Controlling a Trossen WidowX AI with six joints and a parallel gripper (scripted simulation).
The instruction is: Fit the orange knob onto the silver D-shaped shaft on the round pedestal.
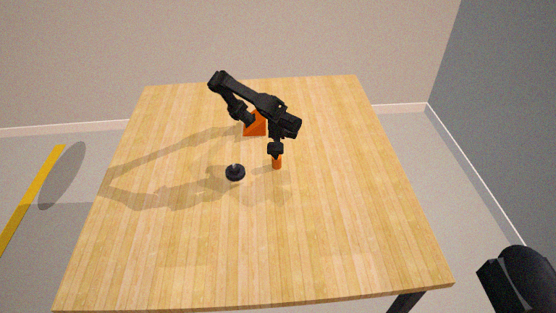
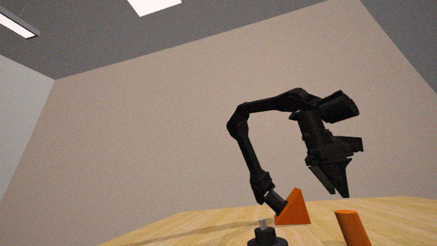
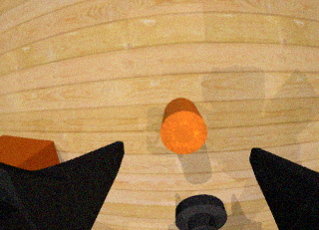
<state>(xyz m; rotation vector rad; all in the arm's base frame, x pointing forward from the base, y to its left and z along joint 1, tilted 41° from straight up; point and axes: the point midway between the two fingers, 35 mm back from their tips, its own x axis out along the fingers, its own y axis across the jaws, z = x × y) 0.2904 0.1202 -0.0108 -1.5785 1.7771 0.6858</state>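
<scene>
The orange knob lies 50 mm below my gripper tip. From my gripper tip the other things lie so: round pedestal: 20 mm ahead, 180 mm to the right, 60 mm below.
</scene>
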